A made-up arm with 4 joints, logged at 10 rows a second.
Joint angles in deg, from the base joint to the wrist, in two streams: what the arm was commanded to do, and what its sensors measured. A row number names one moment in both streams.
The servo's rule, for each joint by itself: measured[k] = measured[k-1] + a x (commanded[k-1-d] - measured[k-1]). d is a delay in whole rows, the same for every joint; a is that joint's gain. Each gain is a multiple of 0.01, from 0.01 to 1. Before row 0 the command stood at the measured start. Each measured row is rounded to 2 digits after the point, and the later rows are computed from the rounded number. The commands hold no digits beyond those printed.
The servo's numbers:
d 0
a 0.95 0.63 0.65 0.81
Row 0, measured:
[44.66 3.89 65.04 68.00]
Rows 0 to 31, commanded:
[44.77 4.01 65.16 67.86]
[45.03 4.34 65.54 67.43]
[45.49 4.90 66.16 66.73]
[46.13 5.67 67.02 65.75]
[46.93 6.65 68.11 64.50]
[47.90 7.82 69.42 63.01]
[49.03 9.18 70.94 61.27]
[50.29 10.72 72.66 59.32]
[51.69 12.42 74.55 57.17]
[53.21 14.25 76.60 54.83]
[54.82 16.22 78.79 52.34]
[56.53 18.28 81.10 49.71]
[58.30 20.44 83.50 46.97]
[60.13 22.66 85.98 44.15]
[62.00 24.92 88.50 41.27]
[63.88 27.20 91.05 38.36]
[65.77 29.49 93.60 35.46]
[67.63 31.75 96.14 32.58]
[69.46 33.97 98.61 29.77]
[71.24 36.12 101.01 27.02]
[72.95 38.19 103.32 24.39]
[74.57 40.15 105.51 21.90]
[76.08 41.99 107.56 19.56]
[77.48 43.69 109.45 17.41]
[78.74 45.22 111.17 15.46]
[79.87 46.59 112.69 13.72]
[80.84 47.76 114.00 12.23]
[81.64 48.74 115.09 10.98]
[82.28 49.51 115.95 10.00]
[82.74 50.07 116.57 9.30]
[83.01 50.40 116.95 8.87]
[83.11 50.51 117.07 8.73]
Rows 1 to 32, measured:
[44.76 3.97 65.12 67.89]
[45.02 4.20 65.39 67.52]
[45.47 4.64 65.89 66.88]
[46.10 5.29 66.62 65.96]
[46.89 6.15 67.59 64.78]
[47.85 7.20 68.78 63.35]
[48.97 8.45 70.18 61.67]
[50.22 9.88 71.79 59.77]
[51.62 11.48 73.58 57.66]
[53.13 13.23 75.54 55.37]
[54.74 15.11 77.65 52.92]
[56.44 17.11 79.89 50.32]
[58.21 19.21 82.24 47.61]
[60.03 21.38 84.67 44.81]
[61.90 23.61 87.16 41.94]
[63.78 25.87 89.69 39.04]
[65.67 28.15 92.23 36.14]
[67.53 30.42 94.77 33.26]
[69.36 32.66 97.27 30.43]
[71.15 34.84 99.70 27.67]
[72.86 36.95 102.05 25.01]
[74.48 38.97 104.30 22.49]
[76.00 40.87 106.42 20.12]
[77.41 42.65 108.39 17.92]
[78.67 44.27 110.20 15.93]
[79.81 45.73 111.82 14.14]
[80.79 47.01 113.24 12.59]
[81.60 48.10 114.44 11.29]
[82.25 48.99 115.42 10.25]
[82.72 49.67 116.17 9.48]
[83.00 50.13 116.68 8.99]
[83.10 50.37 116.93 8.78]

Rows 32 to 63, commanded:
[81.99 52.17 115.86 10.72]
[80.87 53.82 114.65 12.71]
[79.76 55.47 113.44 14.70]
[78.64 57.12 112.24 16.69]
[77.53 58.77 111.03 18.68]
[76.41 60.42 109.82 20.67]
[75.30 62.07 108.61 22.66]
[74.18 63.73 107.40 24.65]
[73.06 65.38 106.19 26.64]
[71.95 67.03 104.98 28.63]
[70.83 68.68 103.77 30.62]
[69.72 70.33 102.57 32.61]
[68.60 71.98 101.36 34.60]
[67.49 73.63 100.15 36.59]
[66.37 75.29 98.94 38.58]
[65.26 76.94 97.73 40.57]
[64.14 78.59 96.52 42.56]
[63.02 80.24 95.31 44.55]
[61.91 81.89 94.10 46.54]
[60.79 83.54 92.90 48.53]
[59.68 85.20 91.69 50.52]
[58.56 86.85 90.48 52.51]
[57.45 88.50 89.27 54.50]
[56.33 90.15 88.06 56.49]
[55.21 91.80 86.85 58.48]
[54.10 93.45 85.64 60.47]
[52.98 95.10 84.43 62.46]
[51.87 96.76 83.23 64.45]
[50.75 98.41 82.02 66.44]
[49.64 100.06 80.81 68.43]
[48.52 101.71 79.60 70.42]
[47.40 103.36 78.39 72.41]
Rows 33 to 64, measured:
[82.05 51.50 116.23 10.35]
[80.93 52.96 115.20 12.26]
[79.82 54.54 114.06 14.24]
[78.70 56.17 112.88 16.22]
[77.59 57.81 111.68 18.21]
[76.47 59.45 110.47 20.20]
[75.36 61.10 109.26 22.19]
[74.24 62.76 108.05 24.18]
[73.12 64.41 106.84 26.17]
[72.01 66.06 105.63 28.16]
[70.89 67.71 104.42 30.15]
[69.78 69.36 103.22 32.14]
[68.66 71.01 102.01 34.13]
[67.55 72.66 100.80 36.12]
[66.43 74.32 99.59 38.11]
[65.32 75.97 98.38 40.10]
[64.20 77.62 97.17 42.09]
[63.08 79.27 95.96 44.08]
[61.97 80.92 94.75 46.07]
[60.85 82.57 93.55 48.06]
[59.74 84.23 92.34 50.05]
[58.62 85.88 91.13 52.04]
[57.51 87.53 89.92 54.03]
[56.39 89.18 88.71 56.02]
[55.27 90.83 87.50 58.01]
[54.16 92.48 86.29 60.00]
[53.04 94.13 85.08 61.99]
[51.93 95.79 83.88 63.98]
[50.81 97.44 82.67 65.97]
[49.70 99.09 81.46 67.96]
[48.58 100.74 80.25 69.95]
[47.46 102.39 79.04 71.94]

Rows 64 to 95, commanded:
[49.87 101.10 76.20 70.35]
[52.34 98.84 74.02 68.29]
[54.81 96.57 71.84 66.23]
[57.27 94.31 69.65 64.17]
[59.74 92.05 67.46 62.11]
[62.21 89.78 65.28 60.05]
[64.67 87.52 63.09 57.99]
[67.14 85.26 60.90 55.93]
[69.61 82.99 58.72 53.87]
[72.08 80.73 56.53 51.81]
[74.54 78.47 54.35 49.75]
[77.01 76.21 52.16 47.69]
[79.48 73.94 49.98 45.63]
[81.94 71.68 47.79 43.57]
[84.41 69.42 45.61 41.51]
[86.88 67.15 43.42 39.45]
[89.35 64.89 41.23 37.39]
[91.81 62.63 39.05 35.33]
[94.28 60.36 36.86 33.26]
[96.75 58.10 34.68 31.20]
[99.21 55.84 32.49 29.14]
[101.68 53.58 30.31 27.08]
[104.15 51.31 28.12 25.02]
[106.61 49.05 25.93 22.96]
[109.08 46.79 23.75 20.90]
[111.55 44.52 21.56 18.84]
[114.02 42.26 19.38 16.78]
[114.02 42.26 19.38 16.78]
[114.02 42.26 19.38 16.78]
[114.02 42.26 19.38 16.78]
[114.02 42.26 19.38 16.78]
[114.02 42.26 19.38 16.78]
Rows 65 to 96, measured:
[49.75 101.58 77.19 70.65]
[52.21 99.85 75.13 68.74]
[54.68 97.78 72.99 66.71]
[57.14 95.59 70.82 64.65]
[59.61 93.36 68.64 62.59]
[62.08 91.10 66.46 60.53]
[64.54 88.84 64.27 58.47]
[67.01 86.58 62.08 56.41]
[69.48 84.32 59.90 54.35]
[71.95 82.06 57.71 52.29]
[74.41 79.80 55.53 50.23]
[76.88 77.54 53.34 48.17]
[79.35 75.27 51.16 46.11]
[81.81 73.01 48.97 44.05]
[84.28 70.75 46.79 41.99]
[86.75 68.48 44.60 39.93]
[89.22 66.22 42.41 37.87]
[91.68 63.96 40.23 35.81]
[94.15 61.69 38.04 33.74]
[96.62 59.43 35.86 31.68]
[99.08 57.17 33.67 29.62]
[101.55 54.91 31.49 27.56]
[104.02 52.64 29.30 25.50]
[106.48 50.38 27.11 23.44]
[108.95 48.12 24.93 21.38]
[111.42 45.85 22.74 19.32]
[113.89 43.59 20.56 17.26]
[114.01 42.75 19.79 16.87]
[114.02 42.44 19.52 16.80]
[114.02 42.33 19.43 16.78]
[114.02 42.29 19.40 16.78]
[114.02 42.27 19.39 16.78]

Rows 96 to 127, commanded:
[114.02 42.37 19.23 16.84]
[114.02 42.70 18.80 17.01]
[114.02 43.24 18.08 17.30]
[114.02 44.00 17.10 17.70]
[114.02 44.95 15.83 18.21]
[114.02 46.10 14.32 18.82]
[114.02 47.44 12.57 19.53]
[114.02 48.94 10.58 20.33]
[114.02 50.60 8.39 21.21]
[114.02 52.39 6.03 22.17]
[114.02 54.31 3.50 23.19]
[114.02 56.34 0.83 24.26]
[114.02 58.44 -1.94 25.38]
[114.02 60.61 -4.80 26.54]
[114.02 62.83 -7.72 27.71]
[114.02 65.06 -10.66 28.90]
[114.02 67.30 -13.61 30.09]
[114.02 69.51 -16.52 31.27]
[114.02 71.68 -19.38 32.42]
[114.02 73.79 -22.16 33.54]
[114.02 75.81 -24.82 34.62]
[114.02 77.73 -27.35 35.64]
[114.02 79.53 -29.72 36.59]
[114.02 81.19 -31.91 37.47]
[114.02 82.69 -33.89 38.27]
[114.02 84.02 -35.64 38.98]
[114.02 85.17 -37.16 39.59]
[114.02 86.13 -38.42 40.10]
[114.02 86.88 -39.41 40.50]
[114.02 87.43 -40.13 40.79]
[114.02 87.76 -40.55 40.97]
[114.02 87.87 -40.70 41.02]
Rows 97 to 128, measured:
[114.02 42.33 19.29 16.83]
[114.02 42.56 18.97 16.98]
[114.02 42.99 18.39 17.24]
[114.02 43.63 17.55 17.61]
[114.02 44.46 16.43 18.10]
[114.02 45.49 15.06 18.68]
[114.02 46.72 13.44 19.37]
[114.02 48.12 11.58 20.15]
[114.02 49.68 9.51 21.01]
[114.02 51.39 7.25 21.95]
[114.02 53.23 4.81 22.95]
[114.02 55.19 2.22 24.01]
[114.02 57.24 -0.48 25.12]
[114.02 59.36 -3.29 26.27]
[114.02 61.55 -6.17 27.44]
[114.02 63.76 -9.09 28.62]
[114.02 65.99 -12.03 29.81]
[114.02 68.21 -14.95 30.99]
[114.02 70.40 -17.83 32.15]
[114.02 72.54 -20.64 33.28]
[114.02 74.60 -23.36 34.37]
[114.02 76.57 -25.95 35.40]
[114.02 78.43 -28.40 36.36]
[114.02 80.17 -30.68 37.26]
[114.02 81.76 -32.77 38.08]
[114.02 83.18 -34.64 38.81]
[114.02 84.43 -36.28 39.44]
[114.02 85.50 -37.67 39.97]
[114.02 86.37 -38.80 40.40]
[114.02 87.04 -39.66 40.72]
[114.02 87.49 -40.24 40.92]
[114.02 87.73 -40.54 41.00]

